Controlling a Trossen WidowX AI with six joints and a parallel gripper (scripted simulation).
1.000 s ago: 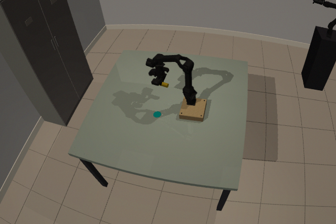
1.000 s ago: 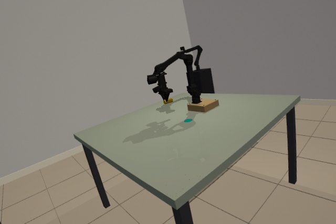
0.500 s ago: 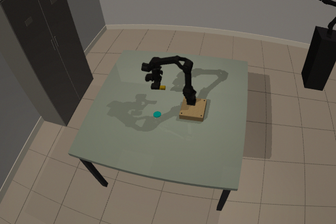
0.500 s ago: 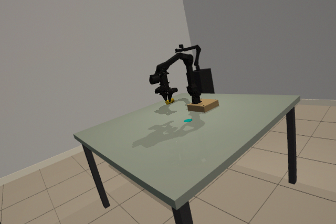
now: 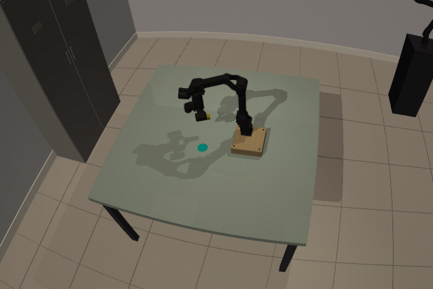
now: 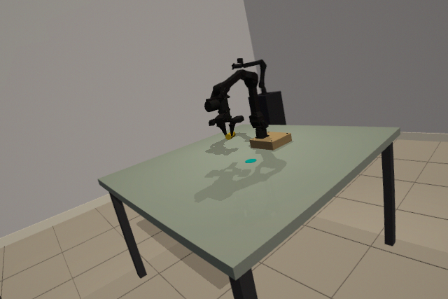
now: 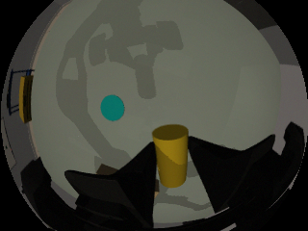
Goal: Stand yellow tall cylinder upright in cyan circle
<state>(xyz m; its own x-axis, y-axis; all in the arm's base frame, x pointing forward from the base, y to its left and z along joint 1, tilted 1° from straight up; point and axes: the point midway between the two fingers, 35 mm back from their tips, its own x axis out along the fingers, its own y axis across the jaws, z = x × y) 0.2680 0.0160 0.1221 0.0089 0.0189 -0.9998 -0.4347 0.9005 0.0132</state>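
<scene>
Now: gripper tip 2 cm past the yellow tall cylinder and 1 cm to the left of it. Also, from my gripper tip: cyan circle 2 cm behind, 11 cm to the left, 14 cm below.
</scene>
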